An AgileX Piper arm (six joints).
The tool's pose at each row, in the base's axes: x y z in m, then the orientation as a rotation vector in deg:
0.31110 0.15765 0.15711 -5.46 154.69 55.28
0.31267 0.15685 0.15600 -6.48 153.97 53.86
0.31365 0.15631 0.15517 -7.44 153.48 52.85
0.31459 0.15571 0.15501 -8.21 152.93 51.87
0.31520 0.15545 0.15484 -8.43 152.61 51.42
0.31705 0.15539 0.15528 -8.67 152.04 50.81
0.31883 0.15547 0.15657 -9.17 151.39 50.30
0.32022 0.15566 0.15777 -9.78 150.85 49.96
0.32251 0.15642 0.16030 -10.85 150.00 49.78
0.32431 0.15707 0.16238 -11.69 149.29 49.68
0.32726 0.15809 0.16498 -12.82 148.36 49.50
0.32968 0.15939 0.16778 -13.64 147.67 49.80
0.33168 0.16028 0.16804 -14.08 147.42 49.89
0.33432 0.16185 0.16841 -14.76 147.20 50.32
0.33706 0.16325 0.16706 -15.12 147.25 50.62
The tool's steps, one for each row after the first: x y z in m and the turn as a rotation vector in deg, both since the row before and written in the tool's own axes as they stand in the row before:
-0.00123 -0.00154 0.00068 0.69 -0.75 -1.15
-0.00070 -0.00108 0.00052 0.47 -0.44 -0.96
-0.00085 -0.00074 -0.00001 0.47 -0.53 -0.86
-0.00052 -0.00042 0.00013 0.22 -0.34 -0.33
-0.00189 -0.00016 0.00014 0.28 -0.59 -0.45
-0.00212 0.00043 -0.00041 0.17 -0.57 -0.62
-0.00173 0.00052 -0.00038 0.06 -0.40 -0.63
-0.00307 0.00150 -0.00074 -0.16 -0.52 -0.98
-0.00247 0.00123 -0.00060 -0.16 -0.43 -0.78
-0.00376 0.00148 -0.00037 -0.19 -0.56 -1.05
-0.00340 0.00189 -0.00048 -0.44 -0.33 -0.67
-0.00194 0.00027 0.00100 -0.17 -0.08 -0.34
-0.00259 0.00067 0.00155 -0.43 0.09 -0.40
-0.00193 -0.00046 0.00271 -0.25 0.21 -0.14

